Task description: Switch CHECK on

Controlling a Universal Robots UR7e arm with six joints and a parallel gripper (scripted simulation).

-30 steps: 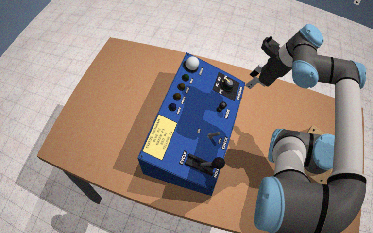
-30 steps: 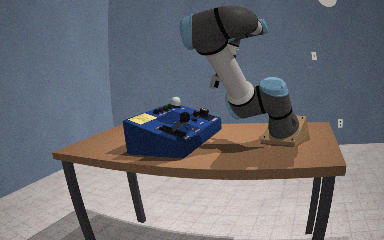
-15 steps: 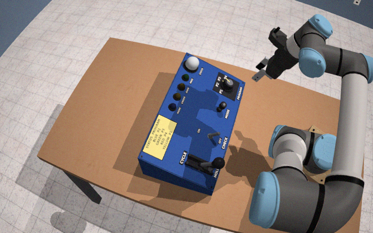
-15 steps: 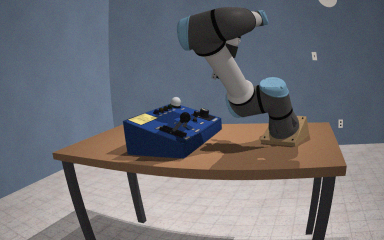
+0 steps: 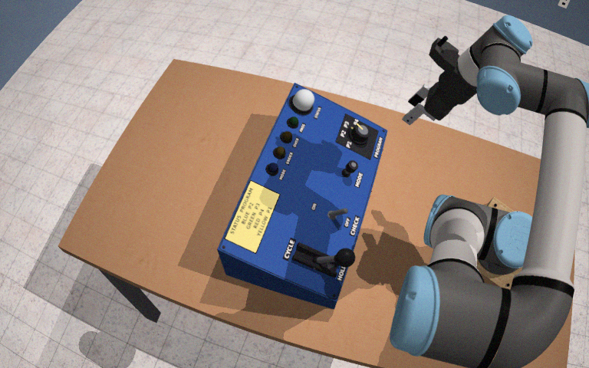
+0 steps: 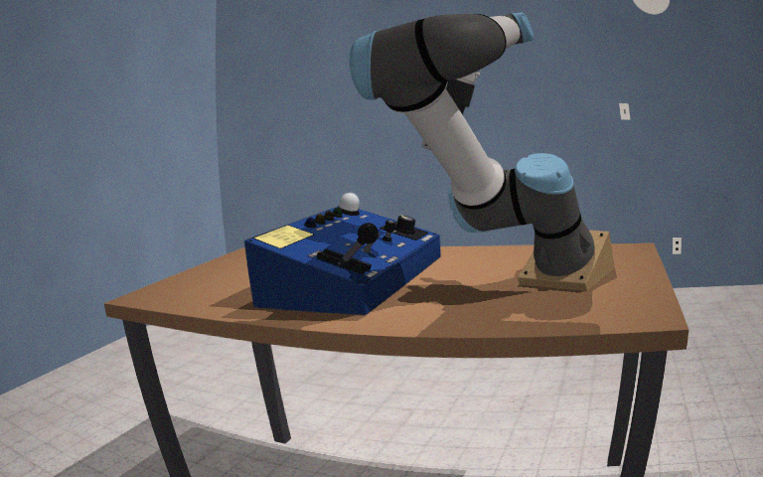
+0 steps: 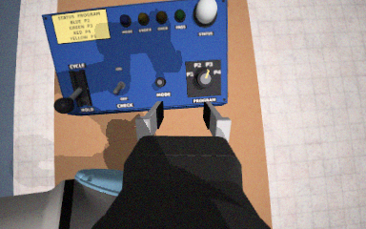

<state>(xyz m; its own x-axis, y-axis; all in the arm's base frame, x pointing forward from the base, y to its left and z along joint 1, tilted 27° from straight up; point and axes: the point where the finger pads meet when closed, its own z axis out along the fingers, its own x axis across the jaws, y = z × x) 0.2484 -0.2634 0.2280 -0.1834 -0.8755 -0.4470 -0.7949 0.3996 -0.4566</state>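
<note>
My hand is 120 mm short of the check toggle, 160 mm to the right of it and 210 mm above it. The rest, counted from my hand: mode switch: 110 mm ahead, 40 mm to the left, 200 mm below; program selector: 110 mm ahead, 80 mm to the right, 200 mm below; blue console: 150 mm ahead, 100 mm to the left, 230 mm below.
</note>
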